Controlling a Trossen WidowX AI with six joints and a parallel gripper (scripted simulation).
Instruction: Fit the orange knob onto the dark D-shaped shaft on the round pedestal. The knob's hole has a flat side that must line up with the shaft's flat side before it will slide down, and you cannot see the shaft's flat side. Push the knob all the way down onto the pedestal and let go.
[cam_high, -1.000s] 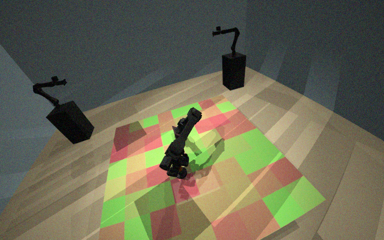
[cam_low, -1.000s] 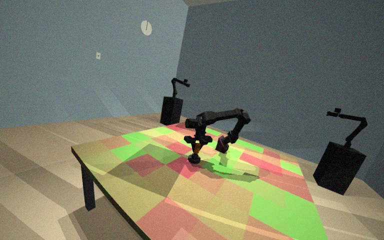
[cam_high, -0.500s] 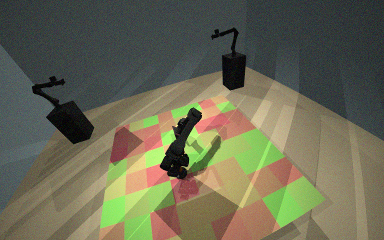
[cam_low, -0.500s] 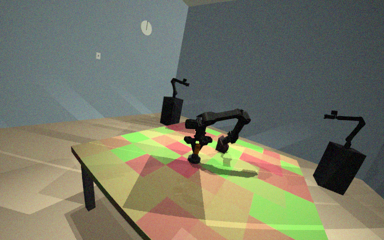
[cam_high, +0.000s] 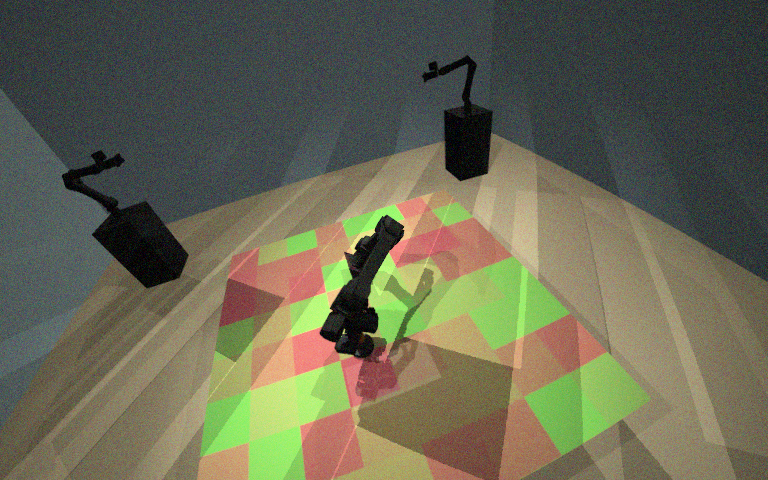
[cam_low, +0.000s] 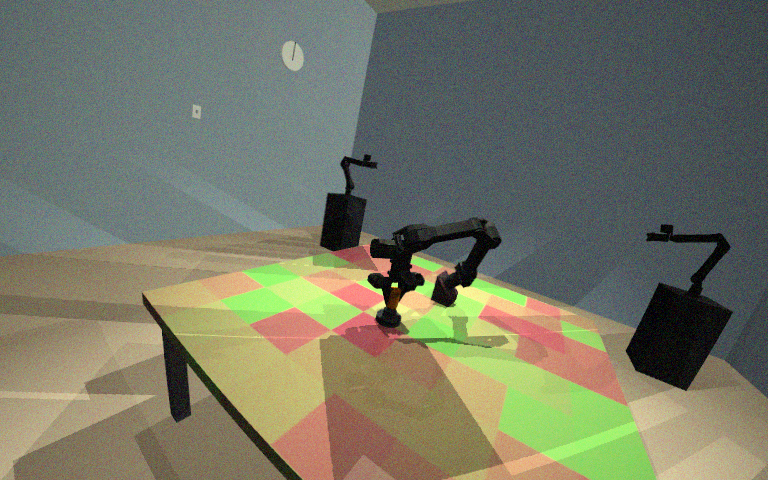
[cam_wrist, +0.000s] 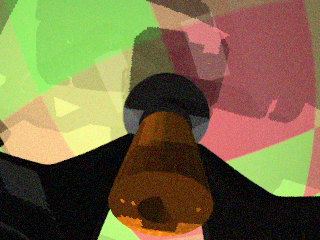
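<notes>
Right now the round dark pedestal is 40 mm below my gripper tip. The rest, counted from my gripper tip: orange knob: 20 mm above.
</notes>
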